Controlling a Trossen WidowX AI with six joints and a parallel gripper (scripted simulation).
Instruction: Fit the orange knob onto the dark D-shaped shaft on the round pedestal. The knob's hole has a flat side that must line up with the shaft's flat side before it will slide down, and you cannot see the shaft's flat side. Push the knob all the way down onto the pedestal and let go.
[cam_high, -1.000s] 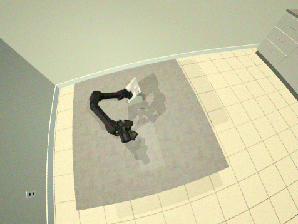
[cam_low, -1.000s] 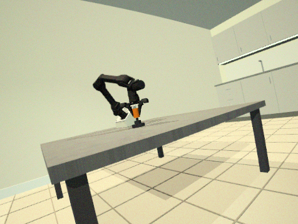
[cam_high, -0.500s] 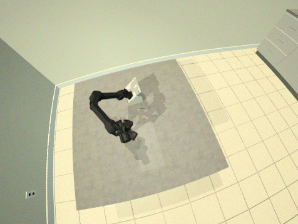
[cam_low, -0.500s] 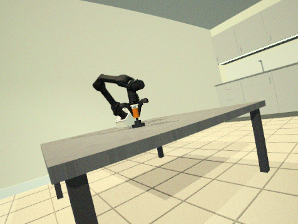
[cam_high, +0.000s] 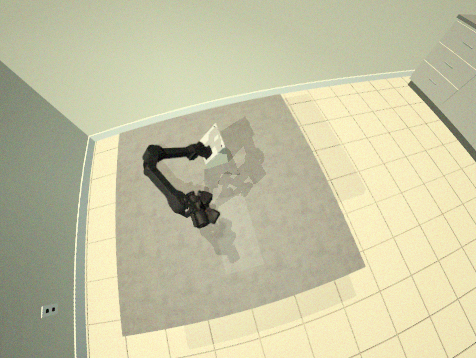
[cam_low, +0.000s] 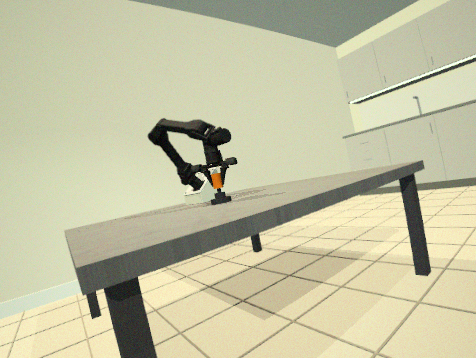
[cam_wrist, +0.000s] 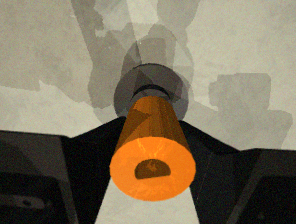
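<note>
Right now my gripper tip is 2 cm below the orange knob. The rest, counted from my gripper tip: round pedestal (4 cm below).
</note>
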